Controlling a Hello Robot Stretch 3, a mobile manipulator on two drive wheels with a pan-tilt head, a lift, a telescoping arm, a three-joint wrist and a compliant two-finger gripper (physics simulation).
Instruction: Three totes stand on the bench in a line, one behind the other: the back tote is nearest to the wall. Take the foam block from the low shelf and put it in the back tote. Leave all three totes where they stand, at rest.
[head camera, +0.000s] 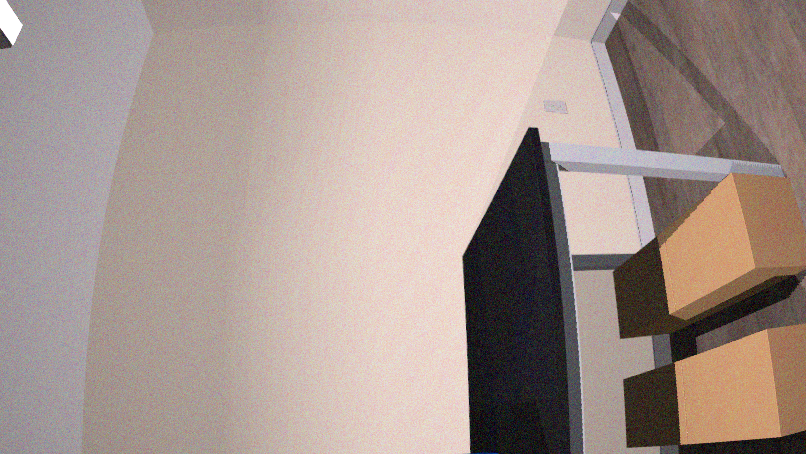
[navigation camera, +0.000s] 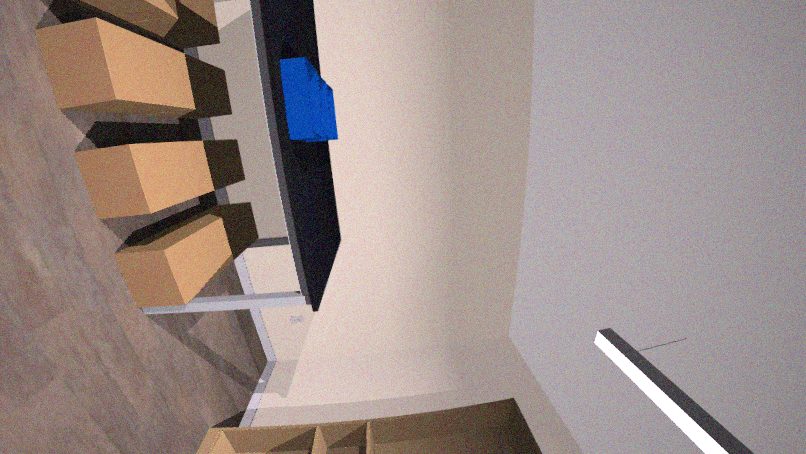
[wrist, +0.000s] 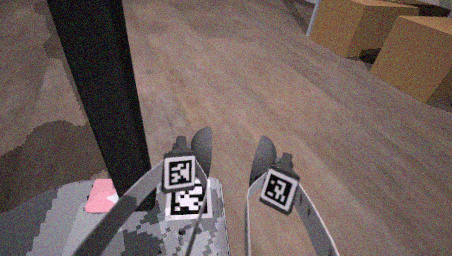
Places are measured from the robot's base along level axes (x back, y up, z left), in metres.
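Where they show: gripper, fingertip midpoint: (wrist: 233, 149).
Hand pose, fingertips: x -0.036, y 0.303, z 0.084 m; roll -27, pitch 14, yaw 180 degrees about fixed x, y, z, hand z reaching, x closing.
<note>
After its pixels a point has its place.
The blue totes (navigation camera: 307, 107) {y 1.001, x -1.049, z 0.524 m} stand close together on the black bench top (head camera: 518, 281) {y 0.914, x -1.390, z 0.029 m} (navigation camera: 310, 225) {y 0.914, x -1.294, z 0.070 m} in the navigation view, overlapping so that the three cannot be told apart clearly. A thin blue sliver shows at the bottom edge of the head view. My gripper (wrist: 233, 149) {y 0.303, x -0.036, z 0.084 m} is open in the wrist view, its two fingertips apart with floor visible between them and no object held. It is above the floor and part of the robot's base, away from the totes. The foam block does not show in these views.
Cardboard boxes (head camera: 710, 248) (navigation camera: 152, 73) (wrist: 335, 25) stand in a row in front of and below the bench. A tan shelf unit (navigation camera: 468, 420) {y 1.706, x -1.614, z -1.314 m} is at the bottom of the navigation view. The robot's black mast (wrist: 105, 90) {y 0.337, x 0.063, z 0.116 m} rises at the left of the wrist view.
</note>
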